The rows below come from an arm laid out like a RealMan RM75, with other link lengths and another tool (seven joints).
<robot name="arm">
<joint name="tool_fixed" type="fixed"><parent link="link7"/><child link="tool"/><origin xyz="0.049 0.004 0.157" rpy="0.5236 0 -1.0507"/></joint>
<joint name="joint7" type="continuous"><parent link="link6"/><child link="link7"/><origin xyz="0 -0.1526 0" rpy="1.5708 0 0"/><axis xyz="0 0 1"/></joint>
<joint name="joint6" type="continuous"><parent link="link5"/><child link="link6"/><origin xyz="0 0 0" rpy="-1.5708 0 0"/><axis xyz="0 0 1"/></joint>
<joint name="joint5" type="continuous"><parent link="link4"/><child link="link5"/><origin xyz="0 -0.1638 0" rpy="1.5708 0 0"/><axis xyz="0 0 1"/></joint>
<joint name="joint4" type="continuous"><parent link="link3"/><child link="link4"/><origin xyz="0 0 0" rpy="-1.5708 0 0"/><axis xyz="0 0 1"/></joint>
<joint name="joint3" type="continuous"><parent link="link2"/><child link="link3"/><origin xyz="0 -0.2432 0" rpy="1.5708 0 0"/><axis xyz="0 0 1"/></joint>
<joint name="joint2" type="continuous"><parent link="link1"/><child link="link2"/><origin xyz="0 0 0" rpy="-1.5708 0 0"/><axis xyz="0 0 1"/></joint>
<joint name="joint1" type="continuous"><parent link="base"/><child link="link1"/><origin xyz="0 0 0.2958" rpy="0 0 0"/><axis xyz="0 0 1"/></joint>
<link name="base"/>
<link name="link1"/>
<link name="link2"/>
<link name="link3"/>
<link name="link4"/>
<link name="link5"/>
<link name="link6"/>
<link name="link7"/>
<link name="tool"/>
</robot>
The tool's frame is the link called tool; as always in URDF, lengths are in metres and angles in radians. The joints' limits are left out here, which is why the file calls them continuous.
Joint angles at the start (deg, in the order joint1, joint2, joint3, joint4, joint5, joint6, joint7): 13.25 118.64 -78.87 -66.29 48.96 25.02 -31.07
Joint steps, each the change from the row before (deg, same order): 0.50 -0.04 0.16 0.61 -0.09 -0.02 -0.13; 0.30 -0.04 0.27 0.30 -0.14 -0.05 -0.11; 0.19 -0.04 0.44 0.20 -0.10 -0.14 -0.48; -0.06 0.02 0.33 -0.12 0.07 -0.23 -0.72; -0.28 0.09 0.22 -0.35 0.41 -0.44 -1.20; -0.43 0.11 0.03 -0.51 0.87 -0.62 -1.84; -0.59 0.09 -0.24 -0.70 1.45 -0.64 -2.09; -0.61 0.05 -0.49 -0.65 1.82 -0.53 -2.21
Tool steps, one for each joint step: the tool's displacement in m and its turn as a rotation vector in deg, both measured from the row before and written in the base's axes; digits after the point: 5 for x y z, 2 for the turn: 0.00056 0.00108 -0.00084 -0.20 -0.16 -0.04; 0.00075 0.00125 0.00106 0.08 -0.20 -0.02; 0.00161 0.00150 0.00287 0.26 -0.46 0.05; 0.00086 0.00130 0.00336 0.37 -0.52 0.24; 0.00005 0.00141 0.00398 0.53 -0.63 0.50; -0.00106 0.00160 0.00420 0.55 -0.82 0.84; -0.00285 0.00134 0.00344 0.53 -0.59 1.04; -0.00376 0.00062 0.00153 0.27 -0.41 1.09
